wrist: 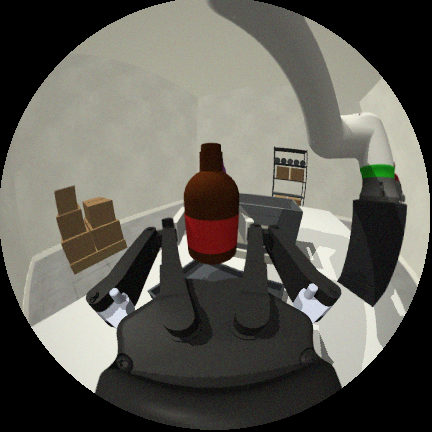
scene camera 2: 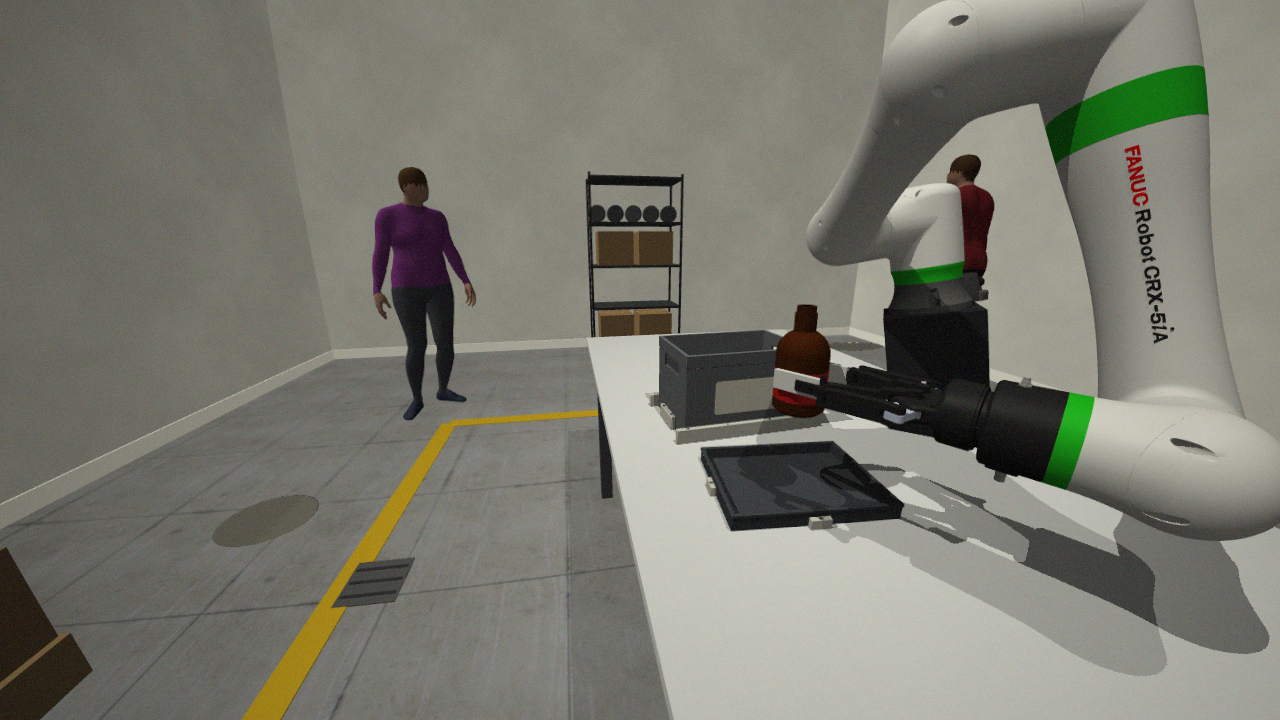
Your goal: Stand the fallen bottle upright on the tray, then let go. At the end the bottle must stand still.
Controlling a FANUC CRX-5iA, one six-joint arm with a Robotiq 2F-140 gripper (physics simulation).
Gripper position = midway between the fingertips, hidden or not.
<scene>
In view: the gripper (scene camera 2: 790,371) and a brown bottle (scene camera 2: 803,350).
The brown bottle shows as well in the wrist view (wrist: 211,199). The gripper is seen too in the wrist view (wrist: 211,214).
</scene>
